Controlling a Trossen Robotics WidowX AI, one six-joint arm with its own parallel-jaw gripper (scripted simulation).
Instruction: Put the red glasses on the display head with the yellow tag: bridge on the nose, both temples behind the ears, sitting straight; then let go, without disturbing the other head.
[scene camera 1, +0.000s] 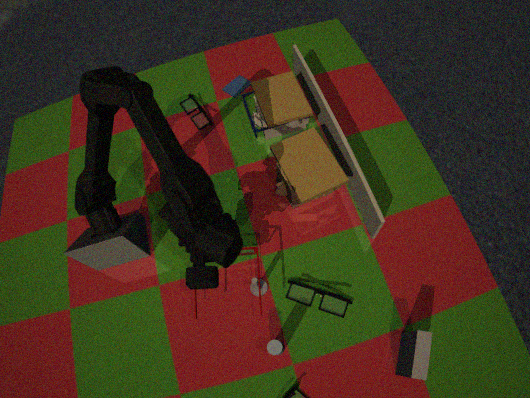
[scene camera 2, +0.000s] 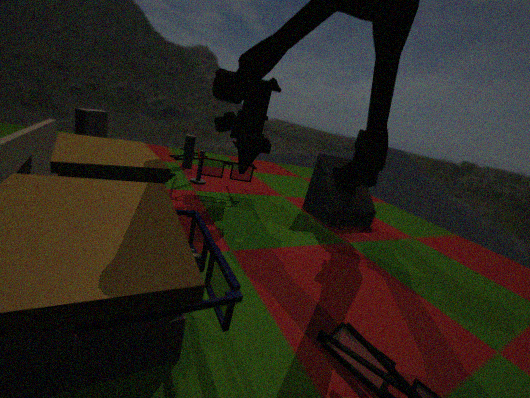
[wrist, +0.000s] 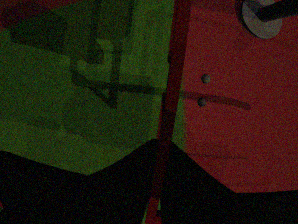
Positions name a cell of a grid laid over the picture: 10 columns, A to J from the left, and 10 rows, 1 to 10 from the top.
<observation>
My gripper shows in scene camera 1 (E7), in scene camera 2 (E5) and in the wrist view (F7). A grey block shows in scene camera 1 (H9) and in scene camera 2 (B4); in the wrist view it is out of frame.
</observation>
